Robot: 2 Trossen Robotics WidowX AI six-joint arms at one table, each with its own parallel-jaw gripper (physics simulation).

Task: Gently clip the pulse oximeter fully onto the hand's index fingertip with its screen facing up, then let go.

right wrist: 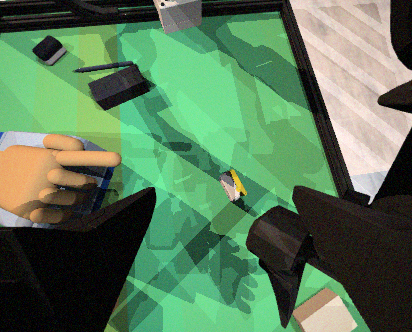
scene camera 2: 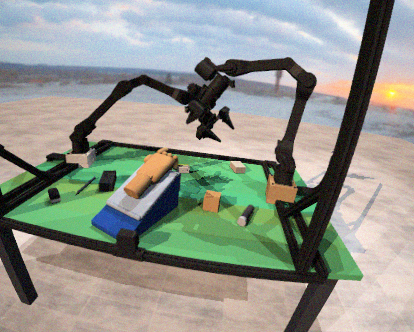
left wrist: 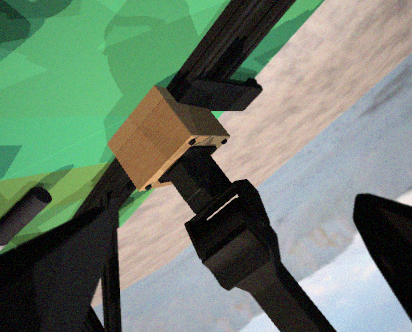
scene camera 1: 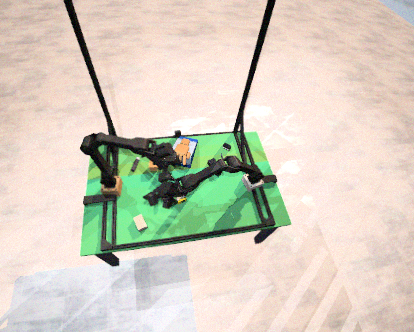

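Seen in the pictures: left gripper, fingertip midpoint: (scene camera 2: pixel 227 135) (left wrist: pixel 232 213); right gripper, fingertip midpoint: (right wrist: pixel 223 192) (scene camera 2: pixel 190 121) (scene camera 1: pixel 174 173); left arm's base, origin of the base link: (scene camera 2: pixel 80 151) (scene camera 1: pixel 253 178); right arm's base, origin of the base link: (scene camera 2: pixel 282 181) (left wrist: pixel 187 162) (scene camera 1: pixel 110 183).
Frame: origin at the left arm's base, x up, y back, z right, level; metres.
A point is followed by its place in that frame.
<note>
The pulse oximeter (right wrist: pixel 233 185) @[y -0.473, x -0.028, z 0.043 m] (scene camera 1: pixel 180 199) @[y -0.478, x -0.027, z 0.037 m] (scene camera 2: pixel 184 168) @[y -0.477, x -0.034, z 0.058 m], small, grey with a yellow edge, lies on the green table, apart from the hand. The tan model hand (scene camera 2: pixel 153 171) @[y -0.373, x 0.076, z 0.348 m] (scene camera 1: pixel 183 151) @[y -0.374, x 0.097, z 0.280 m] (right wrist: pixel 60 171) @[y -0.397, x 0.104, z 0.247 m] rests on a blue wedge (scene camera 2: pixel 150 211) @[y -0.374, x -0.005, z 0.437 m] with its index finger (right wrist: pixel 89 159) stretched out. My right gripper (right wrist: pixel 223 192) @[y -0.485, x 0.185, z 0.098 m] (scene camera 2: pixel 197 115) (scene camera 1: pixel 167 169) is open and empty, high above the oximeter. My left gripper (scene camera 2: pixel 215 130) (scene camera 1: pixel 157 201) is open and empty, close beside the right one in the air; its wrist view shows only the right arm's wooden base (left wrist: pixel 158 135) @[y -0.798, x -0.013, z 0.224 m].
A black box (right wrist: pixel 118 86) @[y -0.195, x -0.024, z 0.191 m] (scene camera 2: pixel 107 180) @[y -0.191, x -0.025, z 0.225 m], a pen (right wrist: pixel 102 66) @[y -0.105, x -0.051, z 0.219 m] and a small black device (right wrist: pixel 51 49) @[y -0.044, x -0.032, z 0.310 m] lie near the left arm's base. An orange block (scene camera 2: pixel 211 201) @[y -0.558, x -0.020, z 0.348 m], a tan block (scene camera 2: pixel 238 166) @[y -0.731, x -0.029, z 0.015 m] (right wrist: pixel 326 313) @[y -0.721, x -0.029, z -0.020 m] and a dark cylinder (scene camera 2: pixel 246 215) @[y -0.663, x -0.034, z 0.404 m] lie elsewhere. A black frame (scene camera 2: pixel 206 263) @[y -0.529, x -0.065, z 0.572 m] rims the table.
</note>
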